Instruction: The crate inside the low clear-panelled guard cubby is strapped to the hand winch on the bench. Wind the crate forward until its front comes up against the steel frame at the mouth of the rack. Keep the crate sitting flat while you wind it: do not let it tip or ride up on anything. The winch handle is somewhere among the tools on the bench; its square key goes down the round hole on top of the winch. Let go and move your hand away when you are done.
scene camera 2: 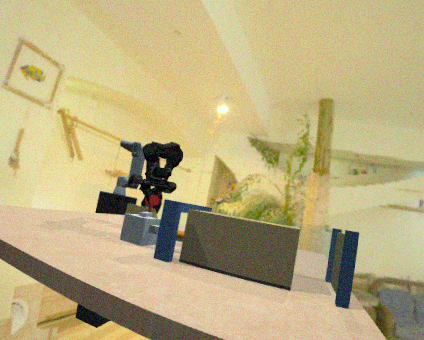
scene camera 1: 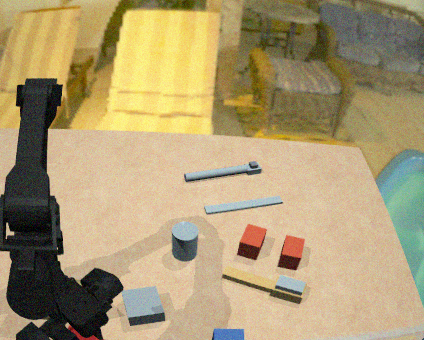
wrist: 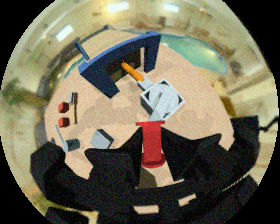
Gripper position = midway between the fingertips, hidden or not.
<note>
In view: the gripper [scene camera 2: 152, 204], a red spool-shaped piece [wrist: 152, 157] and a grey winch [scene camera 2: 135, 228].
The gripper is seen too in the wrist view [wrist: 149, 128]. The grey winch also shows in the wrist view [wrist: 153, 93].
</note>
